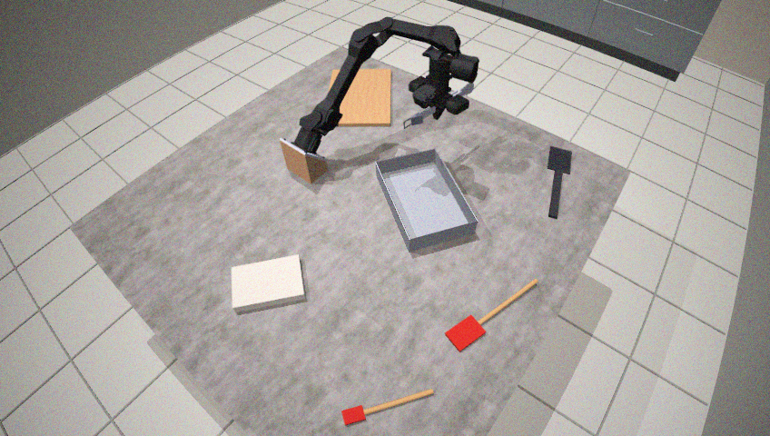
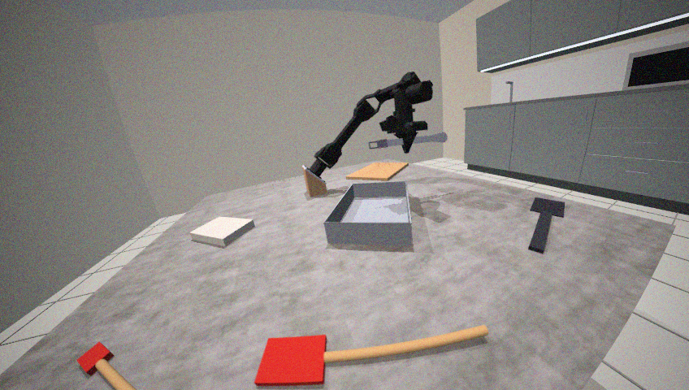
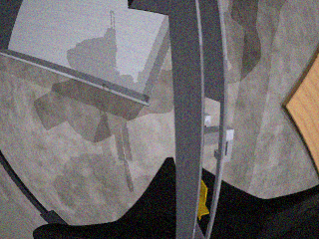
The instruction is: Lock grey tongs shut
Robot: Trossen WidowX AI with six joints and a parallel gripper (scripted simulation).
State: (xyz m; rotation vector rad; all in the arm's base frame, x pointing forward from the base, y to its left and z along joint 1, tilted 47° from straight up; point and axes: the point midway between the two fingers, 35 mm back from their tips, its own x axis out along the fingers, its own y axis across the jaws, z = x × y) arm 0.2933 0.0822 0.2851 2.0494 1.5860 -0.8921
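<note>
My gripper tip is now 40 cm past the wooden board, 14 cm to the right of it and 14 cm above it. Round my gripper tip: grey roasting tin (7 cm ahead, 19 cm to the right, 12 cm below); yellow lock slider (1 cm behind, 1 cm to the right, 4 cm above); black spatula (38 cm ahead, 14 cm to the left, 15 cm below).
</note>
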